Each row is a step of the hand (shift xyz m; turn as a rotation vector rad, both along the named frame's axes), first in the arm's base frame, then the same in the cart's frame.
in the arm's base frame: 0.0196 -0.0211 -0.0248 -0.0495 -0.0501 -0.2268
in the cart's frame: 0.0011 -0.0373 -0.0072 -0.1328 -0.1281 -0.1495
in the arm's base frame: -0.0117 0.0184 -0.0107 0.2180 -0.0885 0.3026
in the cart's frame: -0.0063 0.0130 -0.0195 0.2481 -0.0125 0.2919
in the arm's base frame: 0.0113 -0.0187 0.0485 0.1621 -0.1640 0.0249
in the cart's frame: 0.0175 0.0067 0.0498 0.0841 -0.1815 0.1173
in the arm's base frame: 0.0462 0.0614 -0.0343 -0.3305 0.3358 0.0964
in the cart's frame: 0.0534 0.0016 -0.0650 -0.1253 0.4477 -0.1230
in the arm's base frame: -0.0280 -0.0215 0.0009 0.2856 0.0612 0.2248
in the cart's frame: -0.0324 -0.0005 0.0141 0.3411 0.0170 0.1386
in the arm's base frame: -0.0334 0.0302 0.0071 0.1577 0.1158 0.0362
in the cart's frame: -0.0149 0.0413 -0.0123 0.1932 0.0204 -0.0431
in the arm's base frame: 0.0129 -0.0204 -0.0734 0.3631 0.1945 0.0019
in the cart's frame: -0.0195 -0.0588 -0.0462 0.3913 -0.0453 -0.1204
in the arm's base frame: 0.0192 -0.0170 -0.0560 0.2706 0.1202 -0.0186
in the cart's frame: -0.0074 -0.0505 -0.0345 0.2757 -0.0613 -0.0906
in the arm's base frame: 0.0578 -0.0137 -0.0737 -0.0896 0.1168 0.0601
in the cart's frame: 0.0219 -0.0767 -0.0510 -0.0134 0.1569 -0.0219
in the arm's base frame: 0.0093 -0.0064 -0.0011 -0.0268 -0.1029 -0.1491
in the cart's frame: 0.0052 -0.0096 0.0029 -0.1097 -0.1356 -0.0560
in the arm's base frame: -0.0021 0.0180 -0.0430 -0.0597 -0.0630 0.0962
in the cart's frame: -0.0081 -0.0089 -0.0451 -0.0466 0.0362 0.1154
